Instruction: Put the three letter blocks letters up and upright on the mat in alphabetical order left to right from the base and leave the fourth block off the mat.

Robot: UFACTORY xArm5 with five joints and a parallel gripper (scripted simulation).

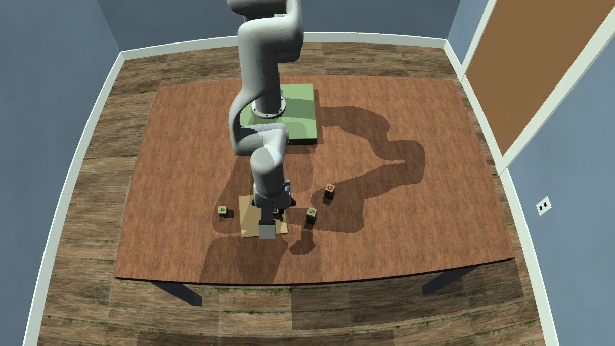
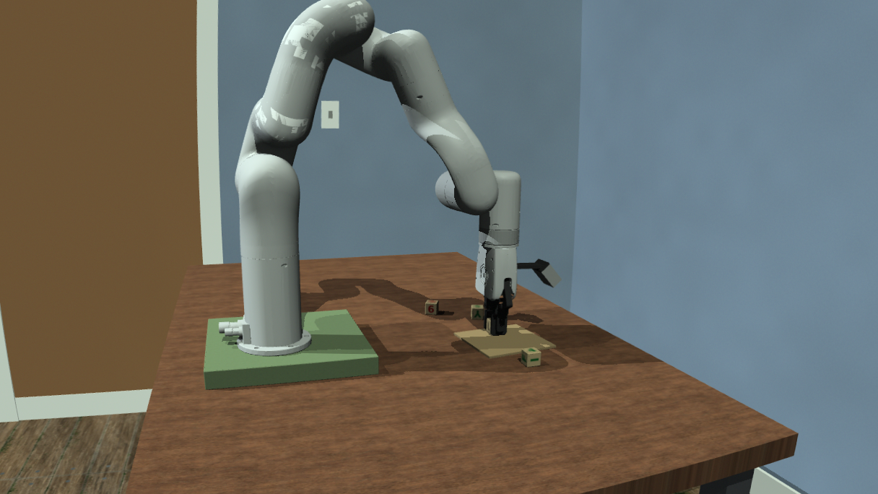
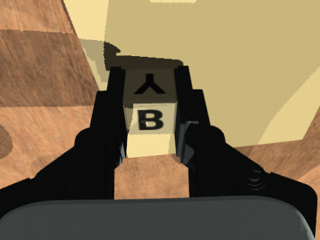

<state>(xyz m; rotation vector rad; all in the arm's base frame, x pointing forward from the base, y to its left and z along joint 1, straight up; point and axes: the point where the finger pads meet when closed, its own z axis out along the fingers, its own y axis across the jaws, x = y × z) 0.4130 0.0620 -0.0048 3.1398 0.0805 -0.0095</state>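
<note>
Right now the tan mat is 40 mm to the right of my hand and 20 mm below it. Also, from my hand: cream block: 160 mm to the right, 10 mm below, 10 mm ahead.
</note>
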